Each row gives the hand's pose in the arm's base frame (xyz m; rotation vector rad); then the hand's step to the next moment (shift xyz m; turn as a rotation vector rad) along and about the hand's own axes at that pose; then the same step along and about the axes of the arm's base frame.
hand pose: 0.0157 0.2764 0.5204 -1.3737 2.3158 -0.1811
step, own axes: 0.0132 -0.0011 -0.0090 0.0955 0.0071 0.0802
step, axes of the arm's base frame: -0.0084 -0.0129 0.0044 -0.0102 -0.0699 -0.1030
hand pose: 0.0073 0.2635 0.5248 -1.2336 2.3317 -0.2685
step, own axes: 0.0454 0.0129 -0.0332 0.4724 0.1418 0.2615
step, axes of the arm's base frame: -0.0476 -0.0314 0.0089 -0.1954 -0.2916 -0.4341
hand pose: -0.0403 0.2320 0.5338 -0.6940 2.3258 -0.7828
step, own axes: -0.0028 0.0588 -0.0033 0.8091 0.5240 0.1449
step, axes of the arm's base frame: -0.0169 0.0436 -0.0359 -0.6146 -0.1956 -0.7309
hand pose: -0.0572 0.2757 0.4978 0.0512 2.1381 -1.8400
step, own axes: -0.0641 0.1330 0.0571 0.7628 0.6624 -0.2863
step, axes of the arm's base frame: 0.1040 -0.0212 -0.1175 -0.6314 0.2541 -0.7996
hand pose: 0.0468 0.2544 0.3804 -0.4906 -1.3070 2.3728
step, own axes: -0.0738 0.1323 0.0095 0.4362 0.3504 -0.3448
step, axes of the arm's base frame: 0.0376 -0.1080 -0.0998 -0.2704 0.2897 -0.5243
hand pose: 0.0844 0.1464 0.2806 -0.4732 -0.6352 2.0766
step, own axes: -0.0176 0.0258 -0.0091 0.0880 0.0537 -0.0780
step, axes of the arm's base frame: -0.0023 -0.0247 -0.0211 -0.0390 0.0687 -0.1023
